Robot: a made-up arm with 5 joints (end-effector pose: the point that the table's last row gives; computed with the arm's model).
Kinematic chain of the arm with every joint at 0, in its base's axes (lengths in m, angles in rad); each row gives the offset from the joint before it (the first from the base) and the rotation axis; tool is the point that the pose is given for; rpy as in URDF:
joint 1: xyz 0.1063 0 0.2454 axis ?
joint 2: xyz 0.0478 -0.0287 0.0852 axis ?
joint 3: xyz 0.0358 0 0.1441 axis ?
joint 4: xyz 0.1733 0 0.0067 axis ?
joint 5: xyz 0.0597 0.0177 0 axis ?
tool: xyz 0 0 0 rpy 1.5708 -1.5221 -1.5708
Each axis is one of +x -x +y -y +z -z.
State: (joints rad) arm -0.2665 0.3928 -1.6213 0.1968 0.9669
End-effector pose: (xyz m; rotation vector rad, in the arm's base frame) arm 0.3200 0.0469 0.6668 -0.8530 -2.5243 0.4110
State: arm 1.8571 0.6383 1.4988 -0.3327 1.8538
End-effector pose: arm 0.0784 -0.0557 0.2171 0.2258 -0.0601 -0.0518
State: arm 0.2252 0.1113 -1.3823 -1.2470 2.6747
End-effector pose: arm 0.1971 -0.0321 0.6722 2.5087 0.3668 1.2113
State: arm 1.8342 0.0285 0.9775 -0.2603 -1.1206
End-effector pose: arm 0.0358 -0.2192 0.2903 -0.3953 -1.1450 -2.7611
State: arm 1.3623 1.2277 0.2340 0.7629 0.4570
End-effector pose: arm 0.1338 -0.1830 0.1264 0.5252 0.4295 -0.9187
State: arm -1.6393 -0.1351 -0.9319 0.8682 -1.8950
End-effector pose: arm 0.1036 0.2005 0.6450 1.7318 0.3885 -0.2203
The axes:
joint 1: -z
joint 2: +y
joint 3: +y
joint 4: +y
joint 5: -x

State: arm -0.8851 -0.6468 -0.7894 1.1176 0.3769
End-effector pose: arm 0.1546 0.0417 0.6585 0.5431 -1.8996 0.8146
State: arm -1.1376 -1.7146 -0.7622 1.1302 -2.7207
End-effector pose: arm 0.0209 -0.2108 0.5052 2.7627 1.1121 -0.2442
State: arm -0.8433 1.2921 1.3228 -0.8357 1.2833
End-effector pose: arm 0.1394 0.0206 0.1845 0.0488 0.2463 2.0691
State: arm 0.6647 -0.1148 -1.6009 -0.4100 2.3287
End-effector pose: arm 0.1025 -0.0110 0.6991 2.6909 0.2658 0.5565
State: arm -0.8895 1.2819 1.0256 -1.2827 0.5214
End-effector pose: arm 0.1877 0.0829 0.1535 0.1220 -0.5769 1.3260
